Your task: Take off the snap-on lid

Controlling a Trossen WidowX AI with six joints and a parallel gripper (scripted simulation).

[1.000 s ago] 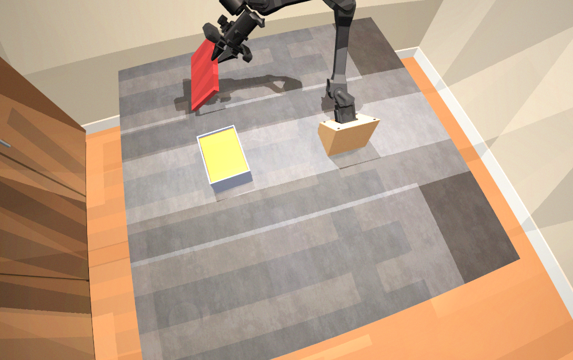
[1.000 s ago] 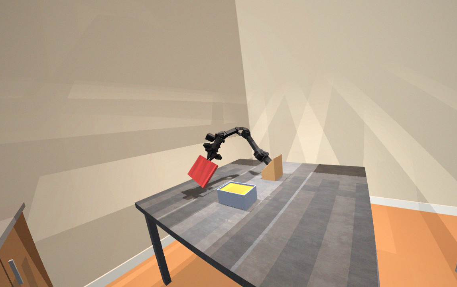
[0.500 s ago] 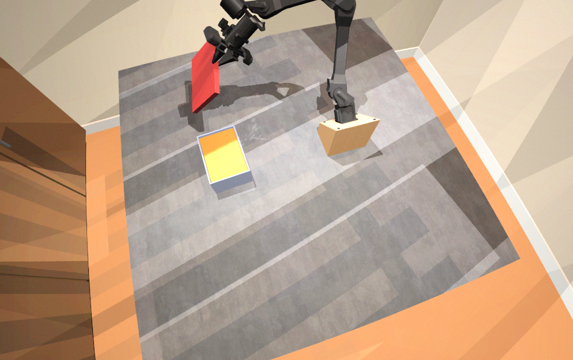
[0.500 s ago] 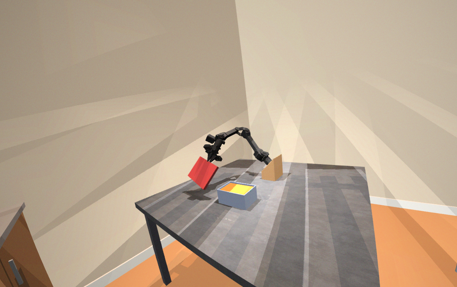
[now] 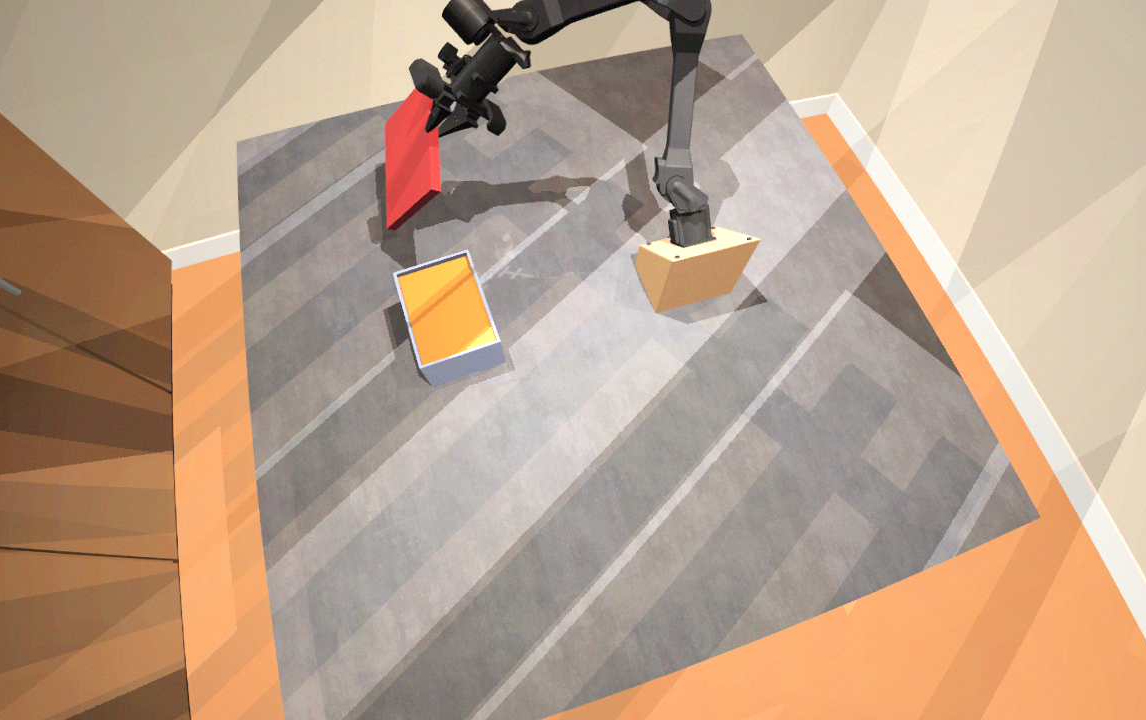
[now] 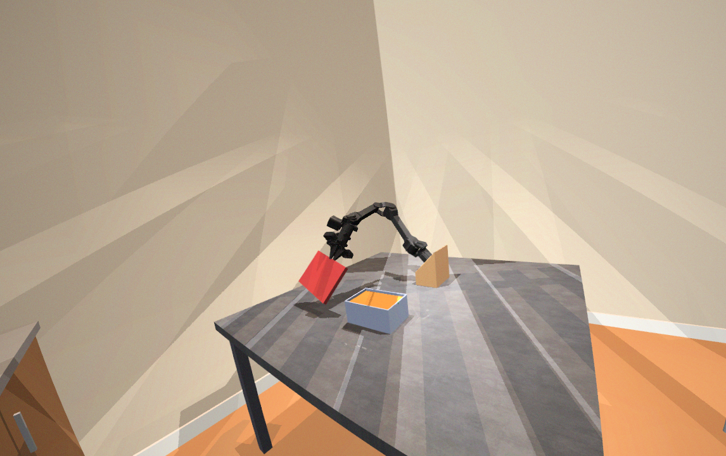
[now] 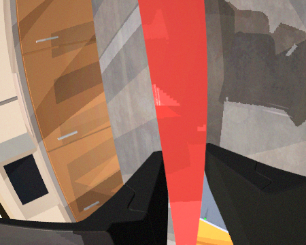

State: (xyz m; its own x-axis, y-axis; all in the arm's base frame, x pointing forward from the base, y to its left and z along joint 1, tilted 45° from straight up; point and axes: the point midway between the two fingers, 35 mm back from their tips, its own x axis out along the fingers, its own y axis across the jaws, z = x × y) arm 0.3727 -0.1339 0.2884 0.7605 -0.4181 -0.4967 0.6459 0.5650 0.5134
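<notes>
Right now the red lid is 6 cm below my gripper tip, 5 cm ahead of it and 2 cm to the right of it. Also, from my gripper tip: storage box (29 cm to the left, 15 cm below, 5 cm ahead).
</notes>
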